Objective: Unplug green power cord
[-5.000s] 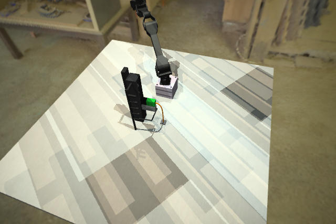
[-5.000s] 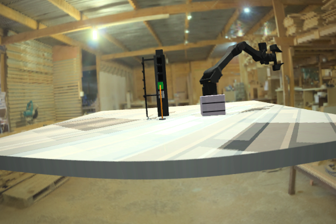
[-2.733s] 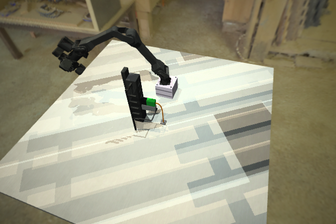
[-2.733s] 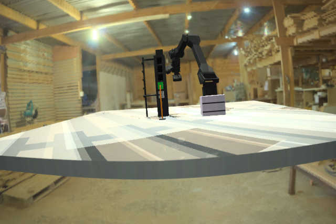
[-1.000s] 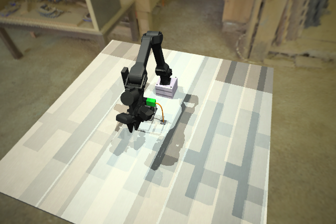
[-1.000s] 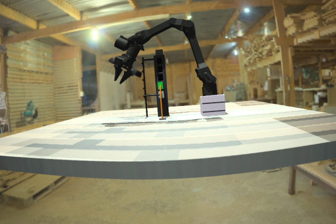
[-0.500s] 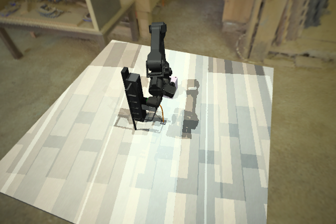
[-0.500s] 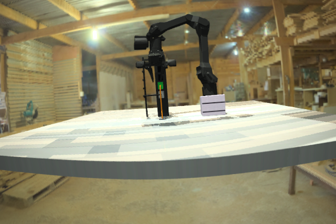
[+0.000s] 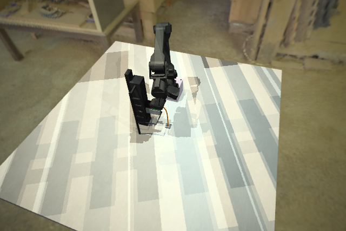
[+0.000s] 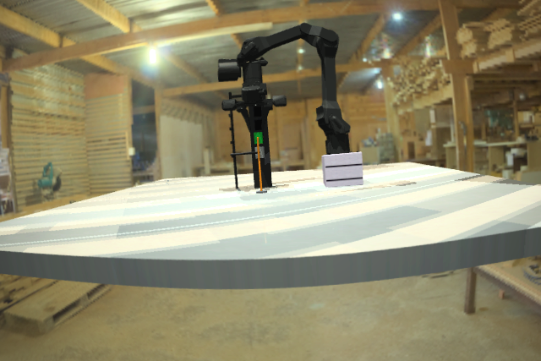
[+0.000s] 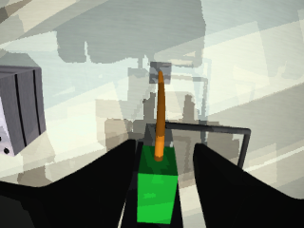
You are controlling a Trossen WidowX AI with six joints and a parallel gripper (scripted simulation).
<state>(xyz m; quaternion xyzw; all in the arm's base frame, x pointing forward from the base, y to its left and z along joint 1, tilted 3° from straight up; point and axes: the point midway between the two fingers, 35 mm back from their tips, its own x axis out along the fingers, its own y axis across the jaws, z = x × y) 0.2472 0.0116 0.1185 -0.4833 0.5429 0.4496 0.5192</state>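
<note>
The green plug lies 6 cm to the right of my gripper tip, 1 cm below it and 1 cm behind it.
</note>
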